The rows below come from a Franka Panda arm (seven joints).
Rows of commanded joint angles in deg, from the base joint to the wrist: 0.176, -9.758, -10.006, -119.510, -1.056, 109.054, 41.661; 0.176, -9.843, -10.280, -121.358, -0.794, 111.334, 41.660; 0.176, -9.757, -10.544, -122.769, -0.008, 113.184, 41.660; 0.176, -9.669, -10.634, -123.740, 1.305, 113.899, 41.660; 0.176, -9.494, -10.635, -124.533, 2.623, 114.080, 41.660; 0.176, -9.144, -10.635, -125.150, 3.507, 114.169, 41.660; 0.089, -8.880, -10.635, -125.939, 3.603, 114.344, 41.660; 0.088, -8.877, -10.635, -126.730, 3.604, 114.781, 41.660; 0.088, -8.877, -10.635, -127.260, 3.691, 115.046, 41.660; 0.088, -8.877, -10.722, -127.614, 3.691, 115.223, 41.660
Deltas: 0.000, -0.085, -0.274, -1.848, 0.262, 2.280, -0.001; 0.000, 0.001, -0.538, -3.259, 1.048, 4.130, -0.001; 0.000, 0.089, -0.628, -4.230, 2.361, 4.845, -0.001; 0.000, 0.264, -0.629, -5.023, 3.679, 5.026, -0.001; 0.000, 0.614, -0.629, -5.640, 4.563, 5.115, -0.001; -0.087, 0.878, -0.629, -6.429, 4.659, 5.290, -0.001; -0.088, 0.881, -0.629, -7.220, 4.660, 5.727, -0.001; -0.088, 0.881, -0.629, -7.750, 4.747, 5.992, -0.001; -0.088, 0.881, -0.716, -8.104, 4.747, 6.169, -0.001
